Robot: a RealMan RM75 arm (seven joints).
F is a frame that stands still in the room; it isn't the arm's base.
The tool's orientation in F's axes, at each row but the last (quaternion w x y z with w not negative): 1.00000, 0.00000, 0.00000, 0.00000; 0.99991, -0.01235, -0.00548, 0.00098; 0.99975, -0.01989, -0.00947, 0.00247; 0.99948, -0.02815, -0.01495, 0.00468; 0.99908, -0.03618, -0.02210, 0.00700; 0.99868, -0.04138, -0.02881, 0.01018; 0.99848, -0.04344, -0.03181, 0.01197; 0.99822, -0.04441, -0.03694, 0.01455; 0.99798, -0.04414, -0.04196, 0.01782
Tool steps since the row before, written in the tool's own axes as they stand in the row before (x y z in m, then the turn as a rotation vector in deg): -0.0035, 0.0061, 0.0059, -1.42, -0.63, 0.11; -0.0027, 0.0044, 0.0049, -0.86, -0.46, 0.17; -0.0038, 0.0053, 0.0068, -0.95, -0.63, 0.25; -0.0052, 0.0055, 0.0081, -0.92, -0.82, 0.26; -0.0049, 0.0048, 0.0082, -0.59, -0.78, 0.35; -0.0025, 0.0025, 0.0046, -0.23, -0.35, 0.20; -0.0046, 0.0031, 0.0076, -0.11, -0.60, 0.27; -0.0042, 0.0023, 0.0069, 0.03, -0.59, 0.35; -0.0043, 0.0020, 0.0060, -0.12, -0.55, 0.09
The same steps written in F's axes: -0.0035, 0.0061, 0.0059, -1.42, -0.63, 0.11; -0.0028, 0.0045, 0.0048, -0.86, -0.46, 0.17; -0.0040, 0.0055, 0.0065, -0.95, -0.62, 0.26; -0.0055, 0.0059, 0.0076, -0.92, -0.81, 0.28; -0.0053, 0.0053, 0.0076, -0.60, -0.76, 0.38; -0.0028, 0.0028, 0.0042, -0.23, -0.34, 0.22; -0.0051, 0.0036, 0.0070, -0.11, -0.58, 0.31; -0.0048, 0.0028, 0.0063, 0.02, -0.56, 0.40; -0.0049, 0.0023, 0.0054, -0.11, -0.54, 0.13
